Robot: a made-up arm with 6 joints. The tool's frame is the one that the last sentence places. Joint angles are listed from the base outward.
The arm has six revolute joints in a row. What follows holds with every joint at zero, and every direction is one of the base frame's. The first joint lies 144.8 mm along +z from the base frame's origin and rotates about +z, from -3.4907 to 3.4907 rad. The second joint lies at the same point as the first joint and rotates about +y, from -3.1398 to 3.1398 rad. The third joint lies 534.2 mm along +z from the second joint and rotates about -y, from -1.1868 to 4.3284 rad. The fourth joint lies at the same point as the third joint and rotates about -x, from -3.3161 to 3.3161 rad. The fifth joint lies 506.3 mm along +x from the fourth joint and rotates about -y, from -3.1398 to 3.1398 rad. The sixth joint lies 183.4 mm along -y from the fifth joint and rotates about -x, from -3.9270 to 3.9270 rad. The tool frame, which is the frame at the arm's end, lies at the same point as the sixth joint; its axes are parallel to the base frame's.
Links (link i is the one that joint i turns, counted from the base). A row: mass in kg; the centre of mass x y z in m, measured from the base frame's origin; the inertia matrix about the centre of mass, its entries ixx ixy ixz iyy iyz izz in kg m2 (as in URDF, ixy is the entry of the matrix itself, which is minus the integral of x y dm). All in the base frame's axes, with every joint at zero. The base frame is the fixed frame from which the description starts. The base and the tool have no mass.
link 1: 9.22; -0.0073 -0.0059 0.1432; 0.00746 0 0 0.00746 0 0.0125
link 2: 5.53; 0.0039 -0.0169 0.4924; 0.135 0 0 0.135 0 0.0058
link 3: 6.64; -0.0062 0.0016 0.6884; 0.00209 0 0 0.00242 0 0.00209
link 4: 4.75; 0.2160 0.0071 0.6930; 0.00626 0 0 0.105 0 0.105
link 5: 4.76; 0.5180 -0.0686 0.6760; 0.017 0 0 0.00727 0 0.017
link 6: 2.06; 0.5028 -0.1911 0.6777; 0.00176 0 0 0.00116 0 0.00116
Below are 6 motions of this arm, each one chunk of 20 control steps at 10 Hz.
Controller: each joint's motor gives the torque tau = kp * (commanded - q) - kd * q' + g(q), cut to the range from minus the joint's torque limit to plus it. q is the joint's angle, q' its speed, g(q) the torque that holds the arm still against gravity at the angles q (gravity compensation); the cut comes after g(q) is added. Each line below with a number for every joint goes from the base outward.
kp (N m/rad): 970 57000 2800 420 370 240
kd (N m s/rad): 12 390 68 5.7 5.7 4
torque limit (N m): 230 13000 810 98 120 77
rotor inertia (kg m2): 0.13 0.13 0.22 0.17 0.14 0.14
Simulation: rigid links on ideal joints. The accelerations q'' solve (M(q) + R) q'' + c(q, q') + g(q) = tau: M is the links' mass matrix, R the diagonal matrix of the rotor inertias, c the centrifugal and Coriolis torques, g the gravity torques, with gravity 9.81 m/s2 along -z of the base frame. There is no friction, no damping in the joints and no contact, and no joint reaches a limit. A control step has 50 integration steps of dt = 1/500 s. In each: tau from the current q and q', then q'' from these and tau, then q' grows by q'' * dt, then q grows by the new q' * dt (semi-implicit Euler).
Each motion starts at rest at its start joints. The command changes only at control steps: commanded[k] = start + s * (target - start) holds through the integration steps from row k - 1 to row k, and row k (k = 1, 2, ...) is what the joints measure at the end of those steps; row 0 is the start. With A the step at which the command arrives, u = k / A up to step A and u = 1 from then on. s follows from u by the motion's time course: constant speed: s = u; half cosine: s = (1 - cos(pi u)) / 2; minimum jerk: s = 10 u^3 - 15 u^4 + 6 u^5; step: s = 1 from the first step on.
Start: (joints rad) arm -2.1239 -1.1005 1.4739 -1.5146 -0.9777 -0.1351
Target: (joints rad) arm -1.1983 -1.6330 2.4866 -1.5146 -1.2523 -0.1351
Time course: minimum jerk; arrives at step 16
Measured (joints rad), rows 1 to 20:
1: -2.1229 -1.1018 1.4775 -1.5147 -0.9783 -0.1351
2: -2.1153 -1.1099 1.4981 -1.5155 -0.9822 -0.1351
3: -2.0900 -1.1284 1.5406 -1.5166 -0.9913 -0.1351
4: -2.0382 -1.1588 1.6066 -1.5170 -1.0064 -0.1350
5: -1.9585 -1.2006 1.6942 -1.5163 -1.0274 -0.1349
6: -1.8568 -1.2523 1.7989 -1.5148 -1.0535 -0.1347
7: -1.7412 -1.3108 1.9144 -1.5128 -1.0832 -0.1345
8: -1.6197 -1.3726 2.0338 -1.5106 -1.1149 -0.1343
9: -1.4996 -1.4341 2.1496 -1.5084 -1.1467 -0.1342
10: -1.3896 -1.4914 2.2550 -1.5066 -1.1766 -0.1341
11: -1.2990 -1.5412 2.3442 -1.5058 -1.2029 -0.1342
12: -1.2357 -1.5809 2.4128 -1.5066 -1.2240 -0.1344
13: -1.2018 -1.6091 2.4584 -1.5089 -1.2391 -0.1346
14: -1.1914 -1.6256 2.4821 -1.5117 -1.2481 -0.1349
15: -1.1943 -1.6322 2.4884 -1.5139 -1.2519 -0.1350
16: -1.2011 -1.6330 2.4866 -1.5151 -1.2524 -0.1351
17: -1.2048 -1.6330 2.4866 -1.5156 -1.2523 -0.1351
18: -1.2029 -1.6330 2.4866 -1.5153 -1.2523 -0.1351
19: -1.1974 -1.6330 2.4866 -1.5145 -1.2523 -0.1351
20: -1.1933 -1.6330 2.4866 -1.5138 -1.2523 -0.1351

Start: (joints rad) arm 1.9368 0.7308 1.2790 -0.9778 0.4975 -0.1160
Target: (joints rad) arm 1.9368 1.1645 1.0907 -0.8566 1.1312 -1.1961
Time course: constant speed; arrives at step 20
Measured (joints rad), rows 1 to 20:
1: 1.9349 0.7539 1.2548 -0.9915 0.5288 -0.1817
2: 1.9362 0.7750 1.2501 -0.9737 0.5616 -0.2345
3: 1.9364 0.7969 1.2391 -0.9721 0.5931 -0.2883
4: 1.9366 0.8185 1.2303 -0.9649 0.6248 -0.3424
5: 1.9363 0.8402 1.2208 -0.9593 0.6564 -0.3963
6: 1.9359 0.8619 1.2114 -0.9531 0.6881 -0.4503
7: 1.9358 0.8836 1.2021 -0.9472 0.7198 -0.5043
8: 1.9360 0.9052 1.1927 -0.9413 0.7515 -0.5582
9: 1.9363 0.9269 1.1833 -0.9354 0.7832 -0.6122
10: 1.9365 0.9486 1.1740 -0.9294 0.8148 -0.6662
11: 1.9364 0.9703 1.1646 -0.9235 0.8465 -0.7202
12: 1.9362 0.9919 1.1552 -0.9175 0.8782 -0.7742
13: 1.9360 1.0136 1.1459 -0.9115 0.9099 -0.8281
14: 1.9360 1.0353 1.1365 -0.9056 0.9416 -0.8821
15: 1.9362 1.0570 1.1271 -0.8996 0.9733 -0.9361
16: 1.9364 1.0786 1.1178 -0.8937 1.0050 -0.9901
17: 1.9365 1.1003 1.1084 -0.8877 1.0367 -1.0441
18: 1.9364 1.1220 1.0990 -0.8818 1.0684 -1.0981
19: 1.9362 1.1437 1.0897 -0.8758 1.1001 -1.1521
20: 1.9361 1.1654 1.0803 -0.8698 1.1318 -1.2061

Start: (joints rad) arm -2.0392 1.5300 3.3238 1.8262 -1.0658 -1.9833
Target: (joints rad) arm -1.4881 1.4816 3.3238 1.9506 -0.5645 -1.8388
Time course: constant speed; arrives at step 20
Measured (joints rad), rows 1 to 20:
1: -2.0169 1.5275 3.3240 1.8328 -1.0394 -1.9744
2: -1.9691 1.5251 3.3239 1.8407 -1.0139 -1.9674
3: -1.9325 1.5227 3.3241 1.8476 -0.9888 -1.9602
4: -1.9184 1.5203 3.3241 1.8527 -0.9638 -1.9529
5: -1.9012 1.5178 3.3240 1.8581 -0.9387 -1.9457
6: -1.8657 1.5154 3.3239 1.8650 -0.9136 -1.9385
7: -1.8282 1.5130 3.3240 1.8720 -0.8886 -1.9313
8: -1.8045 1.5106 3.3241 1.8779 -0.8635 -1.9240
9: -1.7855 1.5082 3.3240 1.8834 -0.8384 -1.9168
10: -1.7570 1.5057 3.3240 1.8897 -0.8134 -1.9096
11: -1.7225 1.5033 3.3240 1.8965 -0.7883 -1.9024
12: -1.6942 1.5009 3.3240 1.9028 -0.7632 -1.8951
13: -1.6718 1.4985 3.3240 1.9086 -0.7382 -1.8879
14: -1.6460 1.4961 3.3240 1.9147 -0.7131 -1.8807
15: -1.6148 1.4936 3.3240 1.9212 -0.6880 -1.8735
16: -1.5851 1.4912 3.3240 1.9275 -0.6630 -1.8662
17: -1.5599 1.4888 3.3240 1.9336 -0.6379 -1.8590
18: -1.5345 1.4864 3.3240 1.9396 -0.6128 -1.8518
19: -1.5056 1.4840 3.3240 1.9459 -0.5878 -1.8446
20: -1.4761 1.4815 3.3240 1.9523 -0.5627 -1.8373

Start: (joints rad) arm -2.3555 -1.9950 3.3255 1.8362 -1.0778 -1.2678
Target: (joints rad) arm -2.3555 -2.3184 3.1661 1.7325 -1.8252 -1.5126
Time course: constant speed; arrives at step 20
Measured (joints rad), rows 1 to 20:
1: -2.3556 -2.0115 3.3183 1.8281 -1.1175 -1.2826
2: -2.3558 -2.0277 3.3100 1.8239 -1.1555 -1.2946
3: -2.3557 -2.0439 3.3022 1.8185 -1.1928 -1.3068
4: -2.3556 -2.0600 3.2942 1.8133 -1.2301 -1.3191
5: -2.3557 -2.0762 3.2863 1.8082 -1.2675 -1.3313
6: -2.3557 -2.0924 3.2783 1.8030 -1.3049 -1.3435
7: -2.3556 -2.1085 3.2704 1.7978 -1.3422 -1.3558
8: -2.3557 -2.1247 3.2624 1.7927 -1.3796 -1.3680
9: -2.3557 -2.1409 3.2545 1.7875 -1.4170 -1.3803
10: -2.3557 -2.1571 3.2466 1.7823 -1.4543 -1.3925
11: -2.3557 -2.1732 3.2386 1.7772 -1.4917 -1.4047
12: -2.3557 -2.1894 3.2307 1.7720 -1.5290 -1.4170
13: -2.3557 -2.2056 3.2227 1.7668 -1.5664 -1.4292
14: -2.3557 -2.2217 3.2148 1.7616 -1.6038 -1.4414
15: -2.3557 -2.2379 3.2068 1.7565 -1.6411 -1.4537
16: -2.3557 -2.2541 3.1989 1.7513 -1.6785 -1.4659
17: -2.3557 -2.2702 3.1909 1.7461 -1.7159 -1.4782
18: -2.3557 -2.2864 3.1830 1.7410 -1.7532 -1.4904
19: -2.3557 -2.3026 3.1751 1.7358 -1.7906 -1.5026
20: -2.3557 -2.3187 3.1671 1.7306 -1.8279 -1.5149

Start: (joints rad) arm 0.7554 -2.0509 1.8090 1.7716 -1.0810 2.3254
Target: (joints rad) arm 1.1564 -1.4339 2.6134 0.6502 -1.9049 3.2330
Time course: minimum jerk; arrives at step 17
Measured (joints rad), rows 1 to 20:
1: 0.7557 -2.0497 1.8101 1.7693 -1.0826 2.3275
2: 0.7583 -2.0424 1.8177 1.7547 -1.0926 2.3402
3: 0.7679 -2.0251 1.8374 1.7200 -1.1165 2.3688
4: 0.7888 -1.9959 1.8723 1.6617 -1.1565 2.4153
5: 0.8212 -1.9545 1.9232 1.5795 -1.2128 2.4797
6: 0.8617 -1.9023 1.9888 1.4763 -1.2835 2.5596
7: 0.9060 -1.8417 2.0666 1.3579 -1.3655 2.6512
8: 0.9510 -1.7757 2.1528 1.2313 -1.4543 2.7498
9: 0.9959 -1.7078 2.2424 1.1040 -1.5451 2.8499
10: 1.0398 -1.6419 2.3304 0.9833 -1.6330 2.9462
11: 1.0807 -1.5813 2.4118 0.8758 -1.7133 3.0335
12: 1.1152 -1.5294 2.4820 0.7869 -1.7819 3.1073
13: 1.1401 -1.4883 2.5379 0.7201 -1.8359 3.1645
14: 1.1545 -1.4593 2.5776 0.6764 -1.8736 3.2036
15: 1.1597 -1.4421 2.6014 0.6542 -1.8955 3.2254
16: 1.1590 -1.4350 2.6117 0.6483 -1.9042 3.2331
17: 1.1560 -1.4339 2.6135 0.6502 -1.9051 3.2331
18: 1.1536 -1.4339 2.6133 0.6504 -1.9049 3.2330
19: 1.1541 -1.4339 2.6134 0.6504 -1.9049 3.2330
20: 1.1566 -1.4339 2.6134 0.6502 -1.9049 3.2330

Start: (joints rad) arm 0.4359 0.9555 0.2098 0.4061 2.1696 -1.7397
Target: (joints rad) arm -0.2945 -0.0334 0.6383 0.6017 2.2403 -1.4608
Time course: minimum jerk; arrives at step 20
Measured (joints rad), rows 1 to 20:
1: 0.4354 0.9543 0.2108 0.4076 2.1697 -1.7393
2: 0.4315 0.9468 0.2163 0.4153 2.1705 -1.7367
3: 0.4191 0.9287 0.2276 0.4274 2.1721 -1.7309
4: 0.3933 0.8974 0.2454 0.4434 2.1748 -1.7212
5: 0.3526 0.8520 0.2696 0.4622 2.1785 -1.7074
6: 0.2998 0.7927 0.2999 0.4831 2.1832 -1.6897
7: 0.2394 0.7211 0.3352 0.5055 2.1887 -1.6687
8: 0.1744 0.6395 0.3743 0.5282 2.1949 -1.6449
9: 0.1054 0.5508 0.4158 0.5501 2.2016 -1.6194
10: 0.0332 0.4585 0.4577 0.5697 2.2083 -1.5931
11: -0.0381 0.3664 0.4983 0.5865 2.2149 -1.5671
12: -0.1017 0.2780 0.5360 0.6003 2.2211 -1.5425
13: -0.1561 0.1968 0.5690 0.6108 2.2267 -1.5201
14: -0.2052 0.1257 0.5963 0.6166 2.2314 -1.5008
15: -0.2443 0.0672 0.6171 0.6185 2.2351 -1.4852
16: -0.2699 0.0225 0.6310 0.6178 2.2378 -1.4736
17: -0.2874 -0.0080 0.6386 0.6137 2.2395 -1.4660
18: -0.2944 -0.0254 0.6410 0.6088 2.2403 -1.4620
19: -0.2954 -0.0324 0.6400 0.6038 2.2405 -1.4607
20: -0.2943 -0.0334 0.6383 0.6011 2.2403 -1.4608

